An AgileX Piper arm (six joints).
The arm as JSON. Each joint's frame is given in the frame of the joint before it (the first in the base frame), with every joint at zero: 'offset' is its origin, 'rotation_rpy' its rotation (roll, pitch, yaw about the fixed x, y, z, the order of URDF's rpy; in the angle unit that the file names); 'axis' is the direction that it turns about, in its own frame. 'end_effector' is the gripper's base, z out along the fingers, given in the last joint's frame.
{
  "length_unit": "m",
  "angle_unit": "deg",
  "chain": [
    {
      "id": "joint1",
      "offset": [
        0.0,
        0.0,
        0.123
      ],
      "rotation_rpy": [
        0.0,
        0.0,
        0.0
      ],
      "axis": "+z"
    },
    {
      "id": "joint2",
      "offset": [
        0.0,
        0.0,
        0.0
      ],
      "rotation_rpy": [
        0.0,
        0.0,
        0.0
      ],
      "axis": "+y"
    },
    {
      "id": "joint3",
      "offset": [
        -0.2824,
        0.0,
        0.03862
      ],
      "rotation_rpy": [
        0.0,
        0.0,
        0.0
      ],
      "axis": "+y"
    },
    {
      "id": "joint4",
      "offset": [
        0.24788,
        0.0,
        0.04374
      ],
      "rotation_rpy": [
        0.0,
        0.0,
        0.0
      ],
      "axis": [
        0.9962,
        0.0,
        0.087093
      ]
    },
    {
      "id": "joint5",
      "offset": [
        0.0,
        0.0,
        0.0
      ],
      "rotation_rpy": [
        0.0,
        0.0,
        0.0
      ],
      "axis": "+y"
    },
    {
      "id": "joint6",
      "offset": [
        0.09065,
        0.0,
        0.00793
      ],
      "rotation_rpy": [
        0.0,
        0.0,
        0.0
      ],
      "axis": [
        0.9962,
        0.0,
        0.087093
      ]
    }
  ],
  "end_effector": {
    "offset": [
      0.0,
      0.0,
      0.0
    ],
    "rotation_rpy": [
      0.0,
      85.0,
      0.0
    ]
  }
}
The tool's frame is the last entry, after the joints.
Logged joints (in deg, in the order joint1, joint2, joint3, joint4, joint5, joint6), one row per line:
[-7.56, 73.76, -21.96, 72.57, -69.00, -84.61]
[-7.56, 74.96, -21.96, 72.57, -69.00, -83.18]
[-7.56, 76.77, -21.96, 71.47, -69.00, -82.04]
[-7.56, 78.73, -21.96, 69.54, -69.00, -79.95]
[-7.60, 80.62, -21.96, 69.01, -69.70, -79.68]
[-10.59, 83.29, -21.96, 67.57, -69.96, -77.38]
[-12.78, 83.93, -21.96, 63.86, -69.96, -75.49]
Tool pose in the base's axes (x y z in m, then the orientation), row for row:
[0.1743, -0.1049, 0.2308, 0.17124, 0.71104, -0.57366, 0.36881]
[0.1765, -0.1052, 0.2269, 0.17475, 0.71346, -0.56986, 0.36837]
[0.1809, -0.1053, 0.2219, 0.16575, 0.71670, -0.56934, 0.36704]
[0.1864, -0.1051, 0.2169, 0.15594, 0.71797, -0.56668, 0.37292]
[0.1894, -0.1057, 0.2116, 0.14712, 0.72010, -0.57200, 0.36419]
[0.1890, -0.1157, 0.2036, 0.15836, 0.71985, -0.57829, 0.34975]
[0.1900, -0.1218, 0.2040, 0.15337, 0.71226, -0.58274, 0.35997]
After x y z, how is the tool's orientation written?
As a quaternion, x y z w.
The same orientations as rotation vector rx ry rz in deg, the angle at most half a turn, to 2 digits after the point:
[25.19, 104.58, -84.38]
[25.71, 104.96, -83.83]
[24.40, 105.50, -83.81]
[22.89, 105.40, -83.19]
[21.69, 106.15, -84.32]
[23.51, 106.85, -85.84]
[22.65, 105.20, -86.07]

